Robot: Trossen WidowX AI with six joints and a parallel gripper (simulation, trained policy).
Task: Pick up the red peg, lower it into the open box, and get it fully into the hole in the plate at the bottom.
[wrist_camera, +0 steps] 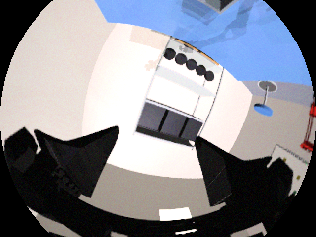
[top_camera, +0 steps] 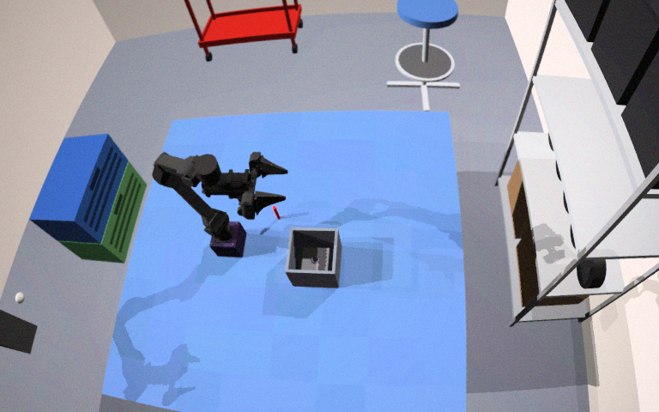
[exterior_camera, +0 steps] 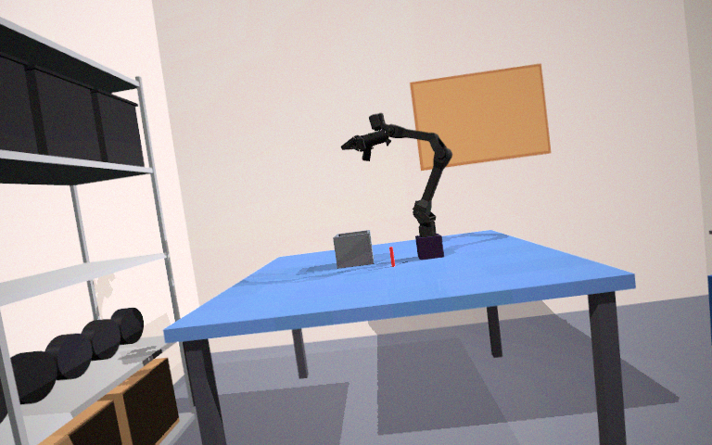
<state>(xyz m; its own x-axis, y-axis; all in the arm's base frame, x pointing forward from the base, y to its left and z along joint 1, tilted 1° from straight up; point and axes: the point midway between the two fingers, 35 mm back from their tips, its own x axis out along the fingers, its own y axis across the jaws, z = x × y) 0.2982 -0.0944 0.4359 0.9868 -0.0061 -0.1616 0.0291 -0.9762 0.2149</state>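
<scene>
The red peg lies 140 mm behind my gripper tip, 200 mm to the left of it and 490 mm below it. The rest, counted from my gripper tip: plate: 480 mm below.
</scene>
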